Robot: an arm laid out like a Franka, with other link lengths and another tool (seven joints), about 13 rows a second.
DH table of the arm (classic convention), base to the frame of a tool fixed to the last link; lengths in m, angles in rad. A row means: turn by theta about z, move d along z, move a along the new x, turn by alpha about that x. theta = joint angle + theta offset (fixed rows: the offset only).
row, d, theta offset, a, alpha
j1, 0.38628, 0, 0, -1.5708
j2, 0, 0, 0, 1.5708
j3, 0.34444, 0, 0.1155, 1.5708
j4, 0, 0, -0.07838, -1.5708
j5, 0.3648, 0, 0, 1.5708
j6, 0, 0, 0.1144, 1.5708
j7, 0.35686, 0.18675, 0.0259, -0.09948
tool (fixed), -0.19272, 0, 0, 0
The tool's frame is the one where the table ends.
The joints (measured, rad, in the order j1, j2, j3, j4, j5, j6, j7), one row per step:
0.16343 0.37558 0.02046 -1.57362 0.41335 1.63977 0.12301
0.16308 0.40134 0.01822 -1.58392 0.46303 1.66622 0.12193
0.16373 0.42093 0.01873 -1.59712 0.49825 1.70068 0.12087
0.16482 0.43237 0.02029 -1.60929 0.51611 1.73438 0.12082
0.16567 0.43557 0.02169 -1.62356 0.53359 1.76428 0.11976
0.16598 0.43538 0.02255 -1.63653 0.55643 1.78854 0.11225
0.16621 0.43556 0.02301 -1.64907 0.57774 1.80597 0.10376
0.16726 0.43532 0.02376 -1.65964 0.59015 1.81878 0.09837
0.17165 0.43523 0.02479 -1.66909 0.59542 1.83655 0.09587
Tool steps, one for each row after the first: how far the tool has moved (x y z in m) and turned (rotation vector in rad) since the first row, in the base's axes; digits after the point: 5 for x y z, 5 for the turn. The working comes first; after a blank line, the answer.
Tool pose at each row, in the base's axes (x y z in m, rotation vector in rad; the steps are taken from these numbers as rounded here):
0.67133 0.19645 0.41758 -2.84111 0.28297 0.59003
0.67543 0.20048 0.40020 -2.79026 0.31509 0.60999
0.67928 0.20390 0.38531 -2.75563 0.34380 0.61272
0.68252 0.20570 0.37526 -2.73959 0.36602 0.60235
0.68443 0.20704 0.36976 -2.72417 0.38482 0.58831
0.68580 0.20858 0.36731 -2.70352 0.39518 0.57341
0.68595 0.20987 0.36421 -2.68420 0.40222 0.56674
0.68535 0.21115 0.36133 -2.67368 0.40640 0.56340
0.68513 0.21376 0.35866 -2.67182 0.40909 0.55359

0.00410 0.00403 -0.01738 0.03858 0.01913 -0.03113
0.00795 0.00745 -0.03227 0.06412 0.02560 -0.05831
0.01119 0.00925 -0.04232 0.07500 0.02139 -0.07822
0.01310 0.01059 -0.04782 0.08640 0.01427 -0.09629
0.01447 0.01213 -0.05027 0.10490 0.00606 -0.11047
0.01462 0.01342 -0.05337 0.12200 0.00319 -0.12118
0.01402 0.01470 -0.05625 0.13117 0.00186 -0.12723
0.01380 0.01731 -0.05892 0.13328 -0.00471 -0.13072

